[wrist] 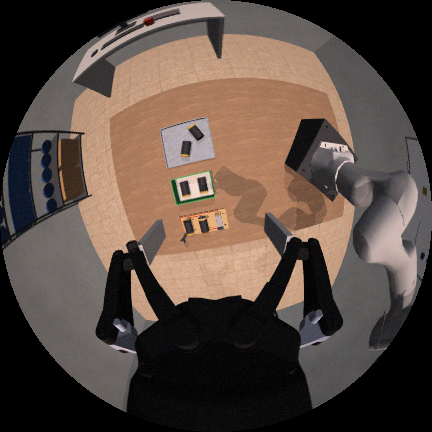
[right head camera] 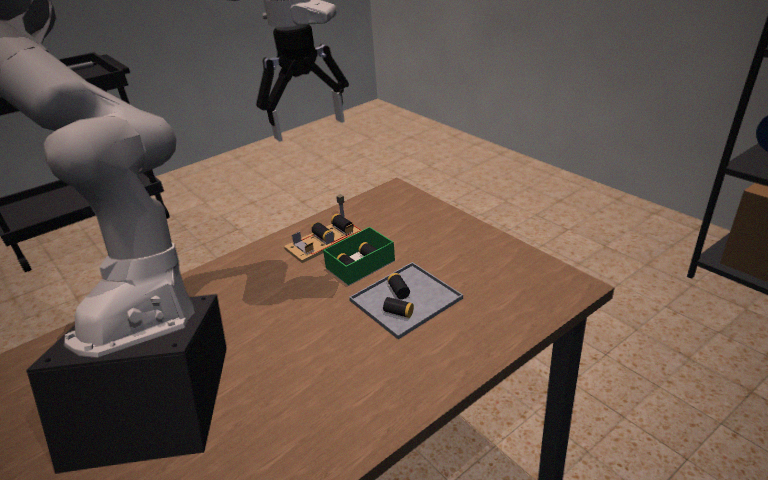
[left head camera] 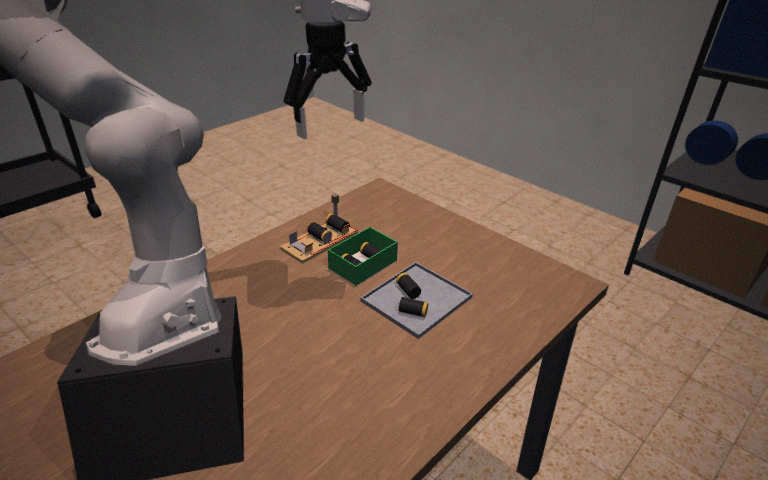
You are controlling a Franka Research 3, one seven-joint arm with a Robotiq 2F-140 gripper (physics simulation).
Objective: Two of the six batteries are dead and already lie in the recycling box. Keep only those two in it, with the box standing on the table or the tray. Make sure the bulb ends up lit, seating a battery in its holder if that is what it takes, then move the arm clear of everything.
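Note:
The green recycling box stands upright on the table with two black batteries lying in it. The holder board lies behind the box. Two of its holders carry batteries; the third holder is empty. The small bulb post looks dark, with no glow visible. Two batteries lie on the grey tray. My gripper is open and empty, high above the table.
The wooden table bears the black arm pedestal at the left in the head views. A shelf rack stands beyond the table at the right. The arm's shadow falls beside the box.

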